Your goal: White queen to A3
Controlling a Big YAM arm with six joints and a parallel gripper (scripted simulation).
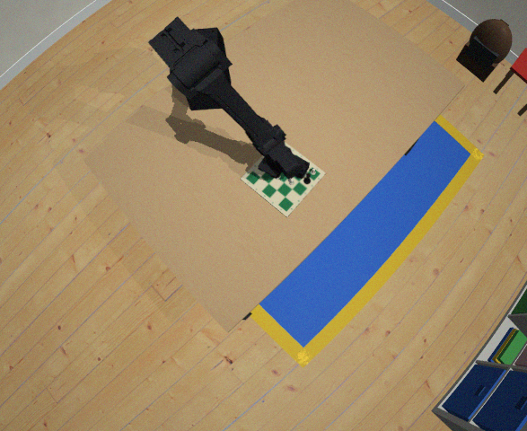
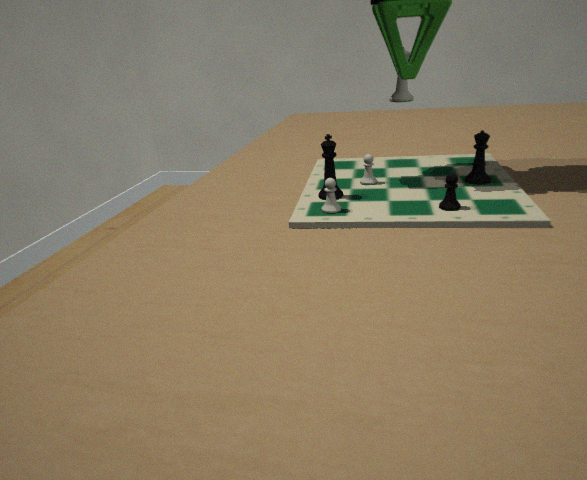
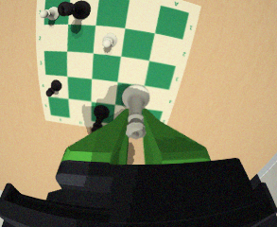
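The green-and-cream chessboard lies 11 cm below my hand, 4 cm to the left of it and 1 cm ahead of it. Round my hand: black queen (8 cm below, 6 cm to the left, 6 cm behind); then white queen (1 cm ahead); then black king (9 cm ahead, 8 cm below, 7 cm to the left).
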